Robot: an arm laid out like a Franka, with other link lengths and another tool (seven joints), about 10 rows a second.
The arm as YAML. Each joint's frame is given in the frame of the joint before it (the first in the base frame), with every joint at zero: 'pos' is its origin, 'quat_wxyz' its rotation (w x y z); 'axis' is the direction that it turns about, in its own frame. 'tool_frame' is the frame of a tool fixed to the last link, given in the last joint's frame.
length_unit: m
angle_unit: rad
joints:
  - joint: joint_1
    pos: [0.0, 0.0, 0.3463]
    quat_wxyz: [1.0, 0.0, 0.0, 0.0]
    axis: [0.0, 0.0, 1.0]
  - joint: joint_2
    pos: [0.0, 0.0, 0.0]
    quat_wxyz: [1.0, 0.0, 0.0, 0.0]
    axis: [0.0, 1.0, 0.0]
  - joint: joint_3
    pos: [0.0, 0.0, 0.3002]
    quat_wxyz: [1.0, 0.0, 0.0, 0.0]
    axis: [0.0, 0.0, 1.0]
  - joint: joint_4
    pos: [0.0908, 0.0, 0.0]
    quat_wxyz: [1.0, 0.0, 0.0, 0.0]
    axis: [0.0, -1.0, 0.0]
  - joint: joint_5
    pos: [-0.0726, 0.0, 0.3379]
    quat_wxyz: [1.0, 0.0, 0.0, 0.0]
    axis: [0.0, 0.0, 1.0]
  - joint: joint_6
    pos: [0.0, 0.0, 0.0]
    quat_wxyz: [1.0, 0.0, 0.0, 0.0]
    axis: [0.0, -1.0, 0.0]
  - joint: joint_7
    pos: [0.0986, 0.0, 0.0]
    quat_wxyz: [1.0, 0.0, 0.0, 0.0]
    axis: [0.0, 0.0, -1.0]
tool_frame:
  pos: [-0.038, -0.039, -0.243]
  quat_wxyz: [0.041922, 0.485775, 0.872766, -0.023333]
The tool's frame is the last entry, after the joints.
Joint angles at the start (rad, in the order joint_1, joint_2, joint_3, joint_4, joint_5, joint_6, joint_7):
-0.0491 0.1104 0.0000 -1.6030 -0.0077 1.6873 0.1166
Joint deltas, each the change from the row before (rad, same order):
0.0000 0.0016 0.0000 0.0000 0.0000 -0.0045 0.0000
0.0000 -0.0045 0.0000 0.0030 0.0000 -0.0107 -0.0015
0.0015 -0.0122 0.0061 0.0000 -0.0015 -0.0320 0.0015
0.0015 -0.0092 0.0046 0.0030 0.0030 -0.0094 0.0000
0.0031 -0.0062 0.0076 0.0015 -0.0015 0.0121 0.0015
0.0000 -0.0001 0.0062 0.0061 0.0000 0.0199 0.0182
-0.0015 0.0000 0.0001 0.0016 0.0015 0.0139 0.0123
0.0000 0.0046 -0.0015 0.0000 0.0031 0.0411 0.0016
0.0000 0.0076 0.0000 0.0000 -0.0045 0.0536 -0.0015
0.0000 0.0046 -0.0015 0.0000 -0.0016 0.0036 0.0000
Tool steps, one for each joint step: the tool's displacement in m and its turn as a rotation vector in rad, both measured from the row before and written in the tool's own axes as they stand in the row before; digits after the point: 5 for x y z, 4 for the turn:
0.00052 -0.00087 0.00103 0.0055 0.0026 -0.0005
0.00062 -0.00213 -0.00298 0.0027 0.0014 -0.0017
0.00635 -0.00638 -0.00517 0.0177 0.0072 -0.0079
0.00389 -0.00067 -0.00559 -0.0044 0.0015 -0.0054
0.00291 0.00473 -0.00480 -0.0182 -0.0097 -0.0075
0.00079 0.00670 -0.00377 -0.0227 -0.0105 0.0143
-0.00130 0.00302 -0.00126 -0.0134 -0.0048 0.0152
-0.00400 0.00939 0.00044 -0.0342 -0.0116 0.0068
-0.00624 0.01199 0.00127 -0.0406 -0.0221 0.0016
-0.00123 0.00047 0.00239 0.0017 -0.0012 0.0010

